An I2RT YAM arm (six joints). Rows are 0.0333 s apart.
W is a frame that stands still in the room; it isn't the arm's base.
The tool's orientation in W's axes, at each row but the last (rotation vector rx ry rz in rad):
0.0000, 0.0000, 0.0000
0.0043, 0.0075, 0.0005
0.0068, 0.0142, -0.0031
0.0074, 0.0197, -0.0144
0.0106, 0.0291, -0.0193
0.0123, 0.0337, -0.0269
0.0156, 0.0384, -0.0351
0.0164, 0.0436, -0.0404
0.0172, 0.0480, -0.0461
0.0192, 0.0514, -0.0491
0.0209, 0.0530, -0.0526
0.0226, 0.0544, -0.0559
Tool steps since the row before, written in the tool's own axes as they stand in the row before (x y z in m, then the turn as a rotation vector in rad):
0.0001, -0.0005, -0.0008, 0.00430, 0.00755, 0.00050
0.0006, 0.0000, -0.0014, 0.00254, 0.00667, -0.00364
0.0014, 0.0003, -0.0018, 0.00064, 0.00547, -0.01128
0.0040, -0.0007, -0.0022, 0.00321, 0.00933, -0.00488
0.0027, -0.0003, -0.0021, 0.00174, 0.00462, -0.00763
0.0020, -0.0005, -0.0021, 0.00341, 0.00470, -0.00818
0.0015, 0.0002, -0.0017, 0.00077, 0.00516, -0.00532
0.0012, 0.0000, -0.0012, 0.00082, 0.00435, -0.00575
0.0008, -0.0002, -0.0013, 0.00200, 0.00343, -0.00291
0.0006, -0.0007, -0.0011, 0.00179, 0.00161, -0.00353
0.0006, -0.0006, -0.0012, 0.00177, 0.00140, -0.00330
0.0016, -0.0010, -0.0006, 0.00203, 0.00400, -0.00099
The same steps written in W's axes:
0.0001, -0.0005, -0.0008, 0.00430, 0.00755, 0.00050
0.0006, 0.0000, -0.0014, 0.00251, 0.00669, -0.00363
0.0014, 0.0003, -0.0018, 0.00050, 0.00554, -0.01125
0.0039, -0.0007, -0.0023, 0.00325, 0.00932, -0.00487
0.0026, -0.0003, -0.0022, 0.00161, 0.00467, -0.00763
0.0019, -0.0005, -0.0022, 0.00326, 0.00471, -0.00823
0.0014, 0.0002, -0.0018, 0.00075, 0.00522, -0.00527
0.0011, 0.0000, -0.0013, 0.00075, 0.00441, -0.00571
0.0007, -0.0002, -0.0013, 0.00202, 0.00339, -0.00295
0.0005, -0.0007, -0.0011, 0.00169, 0.00159, -0.00359
0.0005, -0.0006, -0.0012, 0.00167, 0.00138, -0.00336
0.0015, -0.0011, -0.0007, 0.00220, 0.00390, -0.00102

